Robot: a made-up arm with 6 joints.
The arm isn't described. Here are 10 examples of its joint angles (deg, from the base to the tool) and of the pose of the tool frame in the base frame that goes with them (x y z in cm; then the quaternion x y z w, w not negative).
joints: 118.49 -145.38 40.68 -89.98 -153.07 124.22
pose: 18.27 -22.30 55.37 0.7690 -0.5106 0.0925 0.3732
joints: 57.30 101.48 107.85 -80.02 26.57 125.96
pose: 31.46 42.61 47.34 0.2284 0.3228 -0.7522 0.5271
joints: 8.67 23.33 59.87 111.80 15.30 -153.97
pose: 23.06 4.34 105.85 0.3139 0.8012 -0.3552 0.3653
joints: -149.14 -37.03 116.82 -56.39 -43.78 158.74
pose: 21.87 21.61 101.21 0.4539 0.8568 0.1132 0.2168
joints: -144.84 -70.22 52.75 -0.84 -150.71 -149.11
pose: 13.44 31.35 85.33 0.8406 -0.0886 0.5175 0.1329
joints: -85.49 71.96 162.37 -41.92 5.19 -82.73
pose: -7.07 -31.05 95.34 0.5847 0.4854 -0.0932 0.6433
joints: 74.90 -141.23 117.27 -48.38 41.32 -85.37
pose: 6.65 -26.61 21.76 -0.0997 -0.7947 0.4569 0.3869
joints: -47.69 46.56 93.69 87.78 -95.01 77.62
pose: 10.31 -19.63 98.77 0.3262 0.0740 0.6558 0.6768
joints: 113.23 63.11 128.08 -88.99 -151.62 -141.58
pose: -12.93 40.98 84.22 0.6265 -0.1264 0.7615 0.1078
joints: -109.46 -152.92 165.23 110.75 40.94 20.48
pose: -4.89 -15.09 31.45 0.2200 -0.1281 0.9650 0.0634
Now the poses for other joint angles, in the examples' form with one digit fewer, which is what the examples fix.
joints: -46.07 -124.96 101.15 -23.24 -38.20 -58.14
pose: -34.7 21.1 37.0 0.156 -0.132 -0.124 0.971
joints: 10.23 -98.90 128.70 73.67 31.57 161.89
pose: -24.7 -12.6 29.9 -0.122 -0.259 0.073 0.955
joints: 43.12 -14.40 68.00 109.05 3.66 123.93
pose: -5.5 -10.0 107.6 -0.221 0.807 0.462 0.294
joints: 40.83 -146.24 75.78 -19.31 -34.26 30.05
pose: -14.4 -29.1 34.2 0.818 -0.053 0.455 0.347
